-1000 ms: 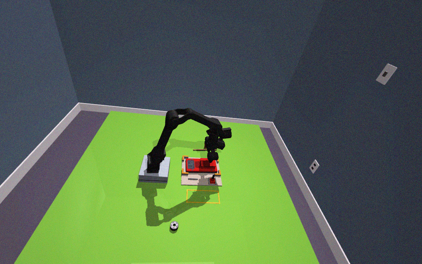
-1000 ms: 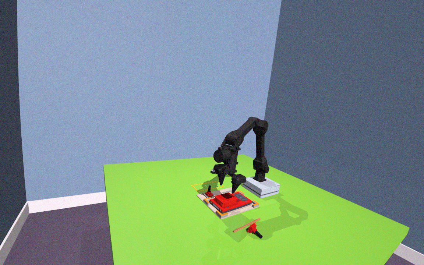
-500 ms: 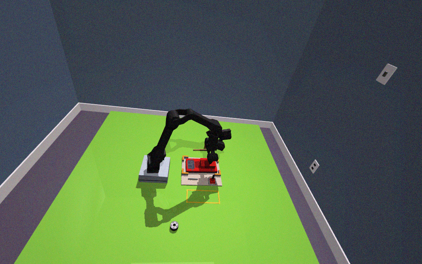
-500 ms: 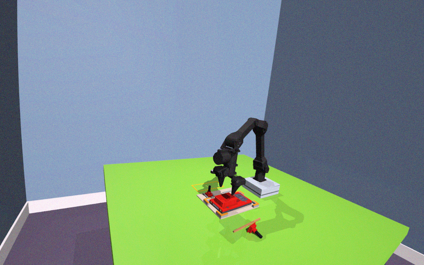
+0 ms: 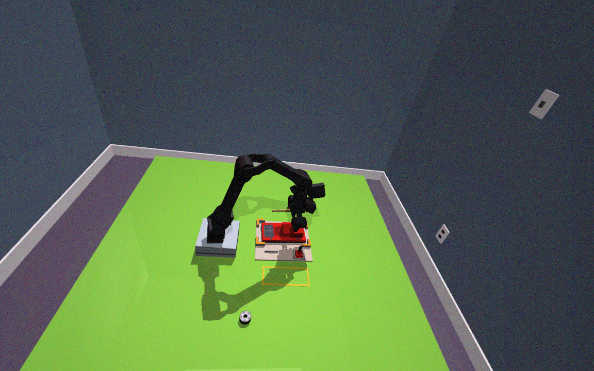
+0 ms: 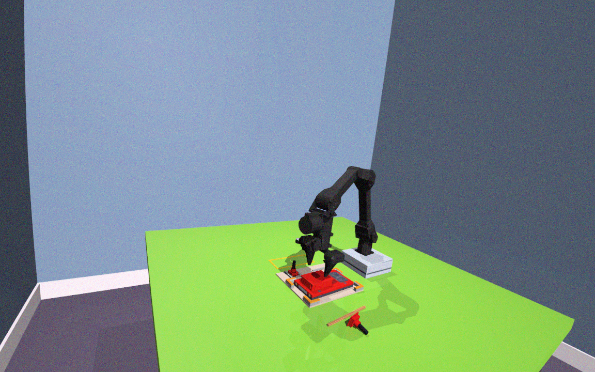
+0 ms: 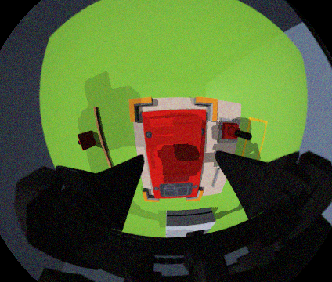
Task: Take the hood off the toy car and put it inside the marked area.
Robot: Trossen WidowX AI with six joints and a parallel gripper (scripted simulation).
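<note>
My gripper tip is now 3 cm above the red hood.
</note>
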